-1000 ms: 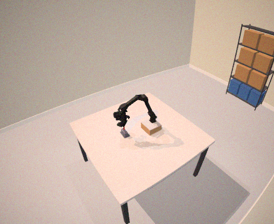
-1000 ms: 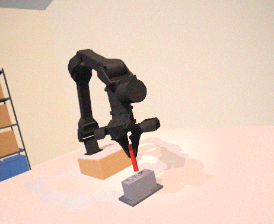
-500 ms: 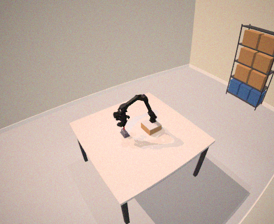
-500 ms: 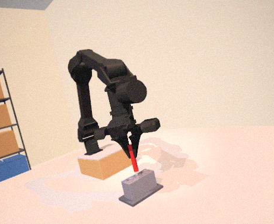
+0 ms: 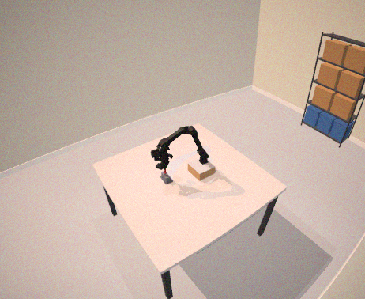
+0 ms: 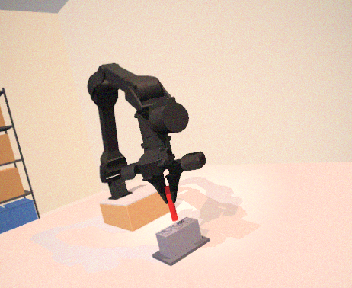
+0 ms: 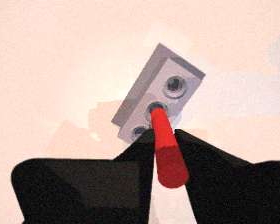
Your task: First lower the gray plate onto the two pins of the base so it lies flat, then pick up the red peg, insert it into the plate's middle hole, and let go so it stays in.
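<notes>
My gripper tip is 70 mm above the gray plate. From my gripper tip the other things lie so: red peg (right at my gripper tip); dark base (110 mm below).
</notes>
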